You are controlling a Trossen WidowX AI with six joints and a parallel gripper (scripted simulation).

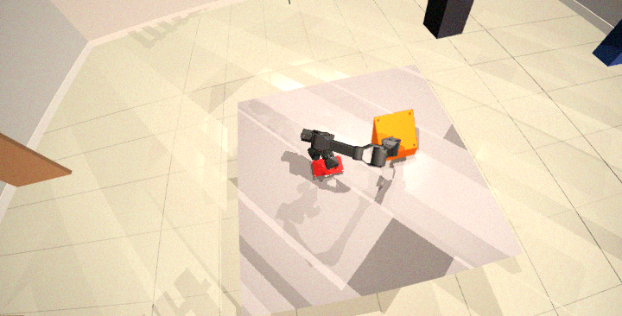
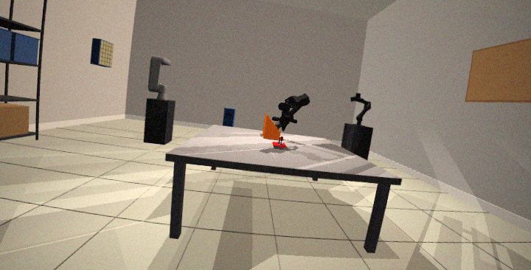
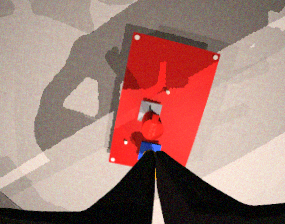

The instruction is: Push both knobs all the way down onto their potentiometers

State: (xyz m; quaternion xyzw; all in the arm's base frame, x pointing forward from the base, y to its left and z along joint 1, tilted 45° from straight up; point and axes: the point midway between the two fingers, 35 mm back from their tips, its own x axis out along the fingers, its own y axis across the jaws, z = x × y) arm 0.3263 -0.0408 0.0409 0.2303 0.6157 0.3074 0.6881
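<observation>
Right now my gripper tip is 6 cm above the red knob. The rest, counted from my gripper tip: potentiometer knob (7 cm below, 5 cm behind, 1 cm to the right).
</observation>
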